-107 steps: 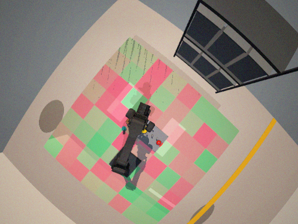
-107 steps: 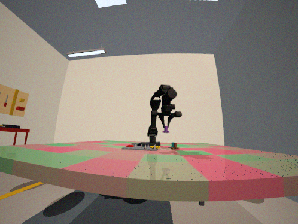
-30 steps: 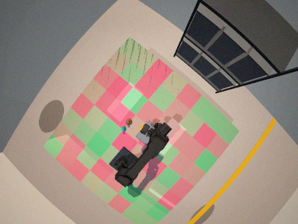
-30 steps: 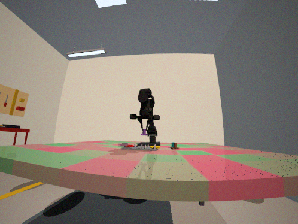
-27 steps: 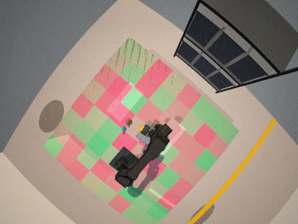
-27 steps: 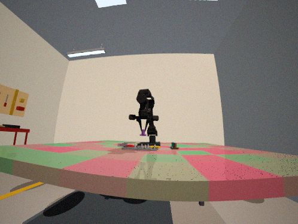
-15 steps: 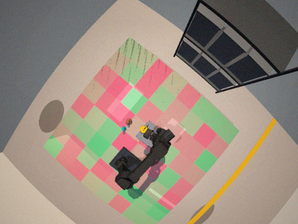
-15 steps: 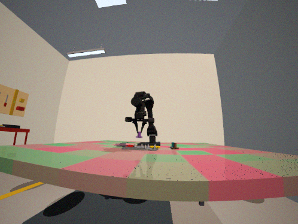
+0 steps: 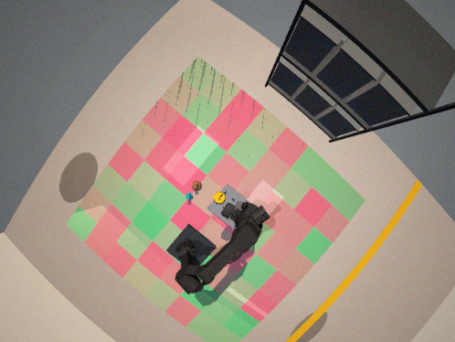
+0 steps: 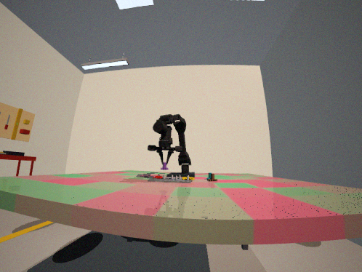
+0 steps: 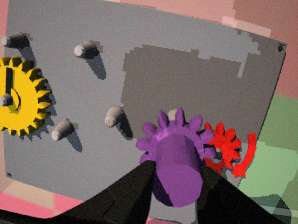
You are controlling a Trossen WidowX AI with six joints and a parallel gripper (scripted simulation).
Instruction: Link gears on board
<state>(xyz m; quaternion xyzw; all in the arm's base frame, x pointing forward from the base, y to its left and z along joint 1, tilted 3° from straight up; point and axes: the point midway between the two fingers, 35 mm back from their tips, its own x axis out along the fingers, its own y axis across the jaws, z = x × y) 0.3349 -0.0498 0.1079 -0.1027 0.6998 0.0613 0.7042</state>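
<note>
Now: gripper tip 1 cm above the purple gear. Also, from my gripper tip: red arrow 8 cm below, 6 cm to the right, 1 cm behind; yellow gear 13 cm to the left, 7 cm below, 3 cm behind; red gear 7 cm below, 4 cm to the right, 1 cm behind.
</note>
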